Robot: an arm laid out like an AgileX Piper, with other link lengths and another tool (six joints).
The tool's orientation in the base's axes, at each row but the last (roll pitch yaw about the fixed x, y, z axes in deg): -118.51 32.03 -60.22; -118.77 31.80 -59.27; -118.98 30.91 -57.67; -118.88 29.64 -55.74; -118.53 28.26 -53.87; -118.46 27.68 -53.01; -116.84 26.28 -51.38
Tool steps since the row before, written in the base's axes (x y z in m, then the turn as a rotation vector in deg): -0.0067 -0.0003 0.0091 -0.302 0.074 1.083; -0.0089 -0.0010 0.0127 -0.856 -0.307 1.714; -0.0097 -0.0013 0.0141 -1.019 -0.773 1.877; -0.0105 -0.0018 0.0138 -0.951 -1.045 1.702; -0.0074 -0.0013 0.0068 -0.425 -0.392 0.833; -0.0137 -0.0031 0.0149 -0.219 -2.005 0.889; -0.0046 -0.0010 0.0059 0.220 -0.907 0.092
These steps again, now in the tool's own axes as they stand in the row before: -0.0074 -0.0025 -0.0081 -0.756 -0.599 -0.582; -0.0098 -0.0038 -0.0114 -1.051 -0.767 -1.440; -0.0108 -0.0044 -0.0126 -0.871 -0.840 -1.922; -0.0107 -0.0039 -0.0132 -0.556 -0.774 -1.996; -0.0061 -0.0007 -0.0080 -0.336 -0.398 -0.870; -0.0120 -0.0031 -0.0163 0.889 -0.634 -1.915; -0.0045 -0.0020 -0.0057 0.718 -0.230 -0.558
